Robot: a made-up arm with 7 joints.
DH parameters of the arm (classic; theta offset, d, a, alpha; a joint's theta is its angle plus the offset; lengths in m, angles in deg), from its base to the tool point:
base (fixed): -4.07 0 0 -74.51
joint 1: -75.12 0.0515 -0.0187 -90
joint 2: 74 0 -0.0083 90
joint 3: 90 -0.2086 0.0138 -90
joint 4: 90 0.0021 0.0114 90
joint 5: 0 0.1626 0 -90
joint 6: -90 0 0.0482 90
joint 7: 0 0 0 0
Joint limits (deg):
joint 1: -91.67..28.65
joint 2: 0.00..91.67
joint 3: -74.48..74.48
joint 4: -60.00..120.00
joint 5: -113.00..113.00
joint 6: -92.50..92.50
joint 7: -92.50..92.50
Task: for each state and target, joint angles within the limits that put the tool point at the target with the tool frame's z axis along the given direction. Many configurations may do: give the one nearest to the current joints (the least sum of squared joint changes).
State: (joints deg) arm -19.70 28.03 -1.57 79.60 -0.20 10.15 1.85
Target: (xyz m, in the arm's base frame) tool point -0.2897 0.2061 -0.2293 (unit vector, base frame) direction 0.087 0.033 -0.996
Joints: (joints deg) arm 18.05 21.23 -9.06 118.61 12.29 20.37 1.85
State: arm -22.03 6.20 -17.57 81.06 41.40 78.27 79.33
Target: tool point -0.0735 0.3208 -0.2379 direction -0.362 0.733 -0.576
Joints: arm -1.07 33.39 -42.18 108.78 66.43 92.50 79.33
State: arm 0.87 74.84 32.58 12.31 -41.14 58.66 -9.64
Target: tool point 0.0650 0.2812 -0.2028 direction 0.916 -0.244 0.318
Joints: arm 27.52 55.35 10.31 -5.81 -30.79 37.08 -9.64
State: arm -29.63 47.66 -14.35 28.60 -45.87 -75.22 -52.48
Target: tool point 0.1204 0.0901 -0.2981 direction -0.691 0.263 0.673
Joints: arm -5.79 14.96 -27.66 30.20 -52.01 -92.50 -52.48
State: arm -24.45 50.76 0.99 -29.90 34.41 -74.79 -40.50
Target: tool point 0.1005 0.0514 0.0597 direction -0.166 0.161 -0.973
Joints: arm -62.81 48.87 6.35 -58.84 27.10 -51.08 -40.50
